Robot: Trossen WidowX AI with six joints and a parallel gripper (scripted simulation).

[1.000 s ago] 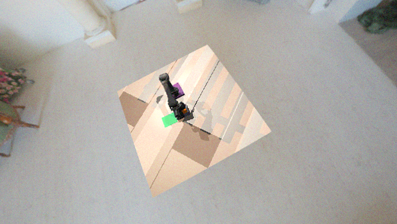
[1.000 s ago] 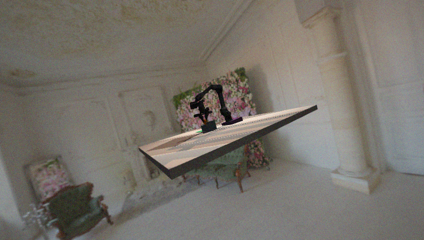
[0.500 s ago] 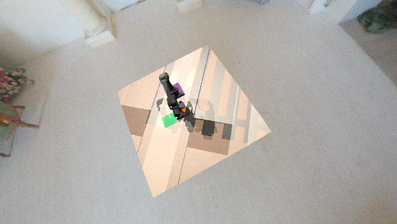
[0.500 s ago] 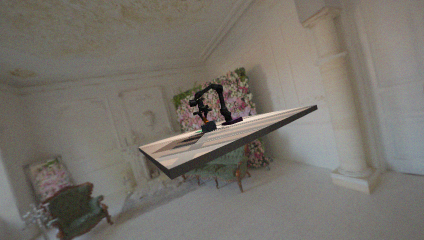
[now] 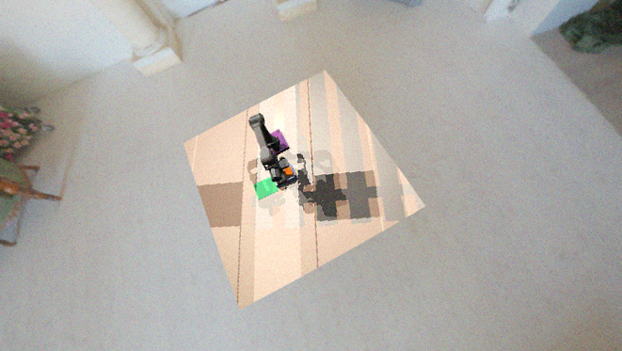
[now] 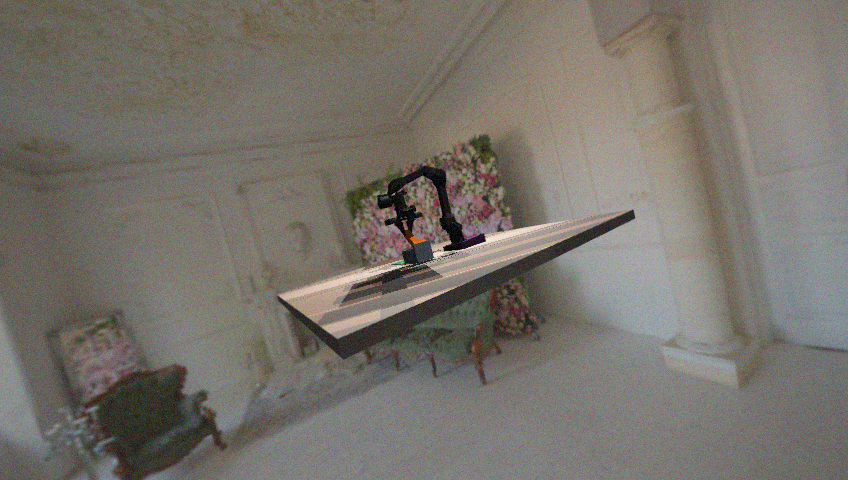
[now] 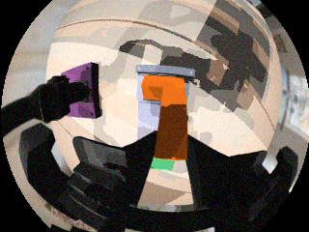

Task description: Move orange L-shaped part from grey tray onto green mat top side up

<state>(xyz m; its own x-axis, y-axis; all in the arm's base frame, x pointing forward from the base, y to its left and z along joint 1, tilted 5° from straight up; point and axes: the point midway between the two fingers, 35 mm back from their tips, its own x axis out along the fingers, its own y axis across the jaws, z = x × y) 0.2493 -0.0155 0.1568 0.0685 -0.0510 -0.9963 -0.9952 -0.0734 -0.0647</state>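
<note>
Right now my gripper tip is 15 cm above the green mat, 14 cm to the left of it and 1 cm past it. The rest, counted from my gripper tip: grey tray: 15 cm below, 2 cm behind, 1 cm to the left; then orange L-shaped part: 3 cm to the left, 3 cm below, 2 cm behind.
</note>
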